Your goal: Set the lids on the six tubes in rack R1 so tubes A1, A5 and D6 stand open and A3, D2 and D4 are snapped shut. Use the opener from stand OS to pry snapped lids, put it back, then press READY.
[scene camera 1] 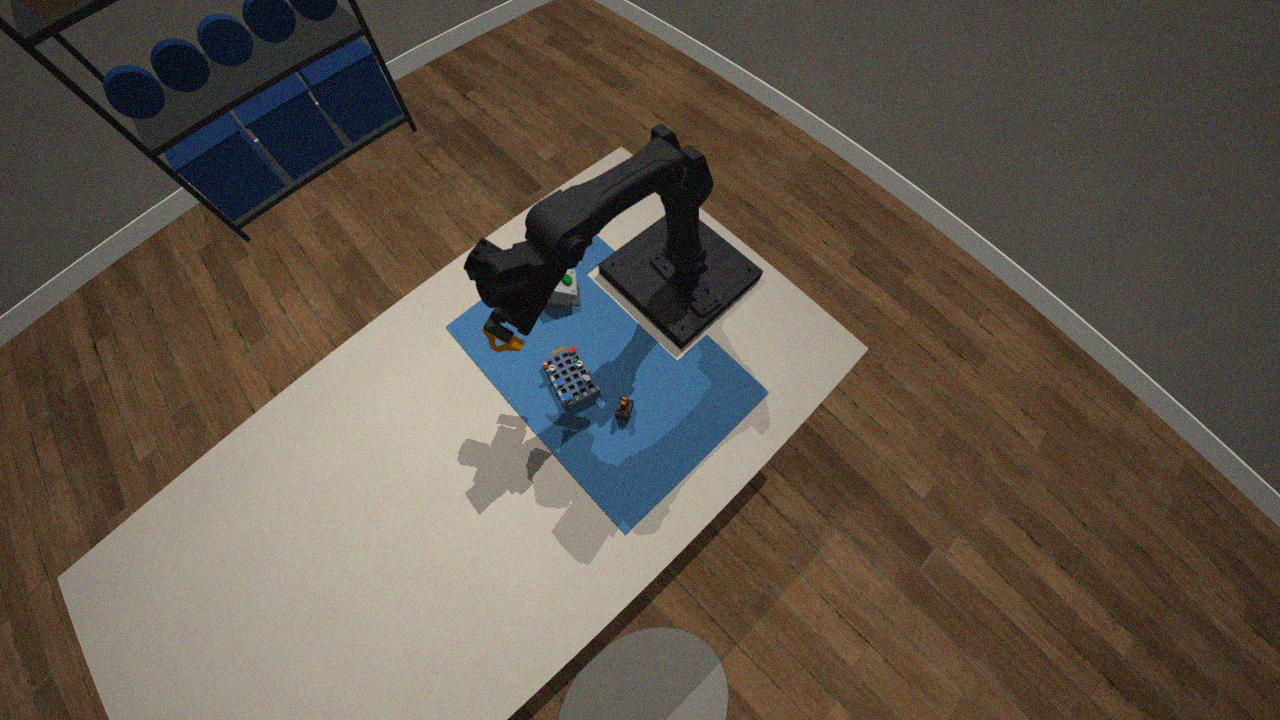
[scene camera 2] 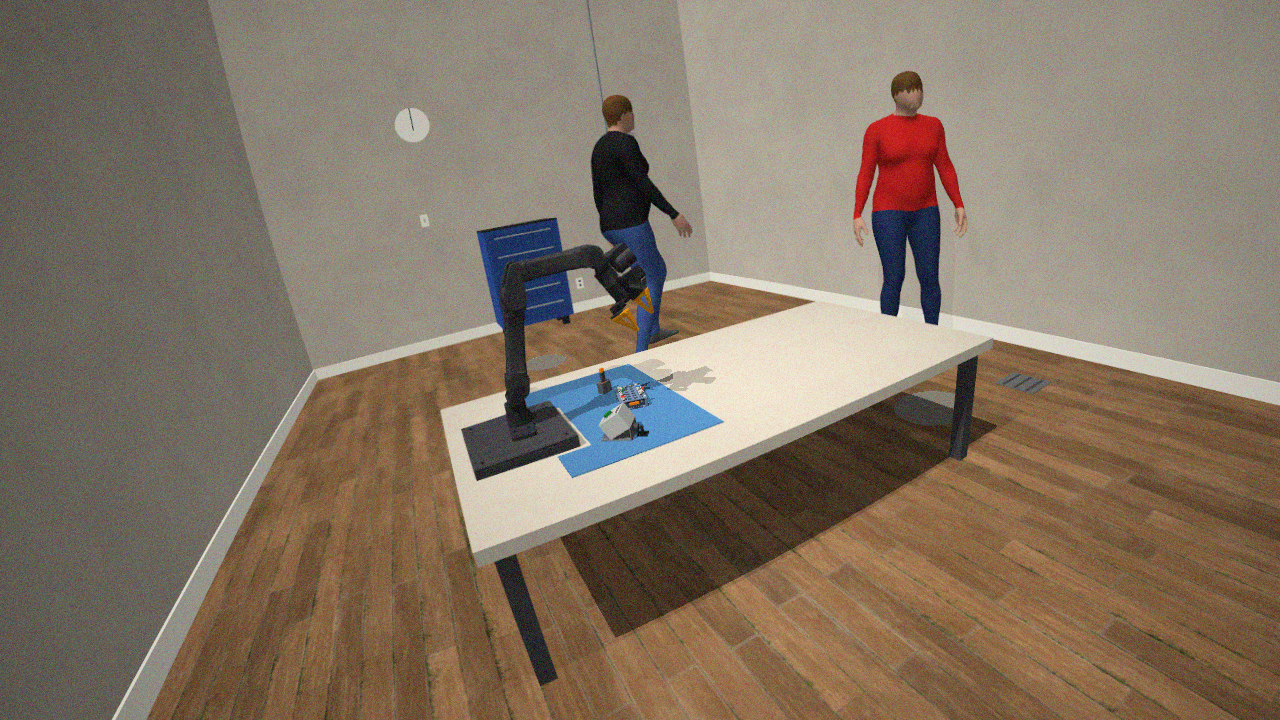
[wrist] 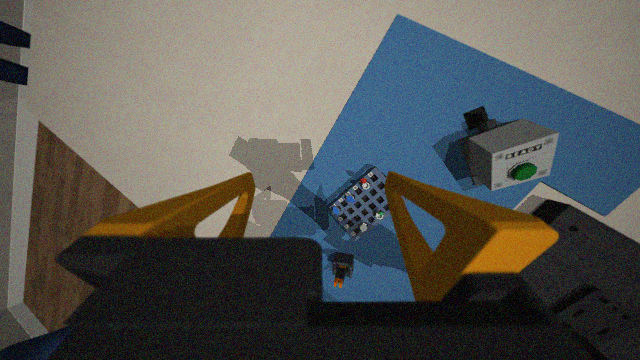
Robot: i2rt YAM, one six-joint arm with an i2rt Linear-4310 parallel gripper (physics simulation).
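Rack R1 sits on the blue mat. Small red, blue, green and white lids or tubes show on it; which are open or snapped is too small to tell. The orange-tipped opener stands upright in dark stand OS, beside the rack. The READY box has a green button. My gripper is open and empty, high above the table; its right finger partly covers the rack's edge in the wrist view.
The arm's dark base stands beside the mat on the cream table. A small black block is behind the READY box. Two people stand beyond the table.
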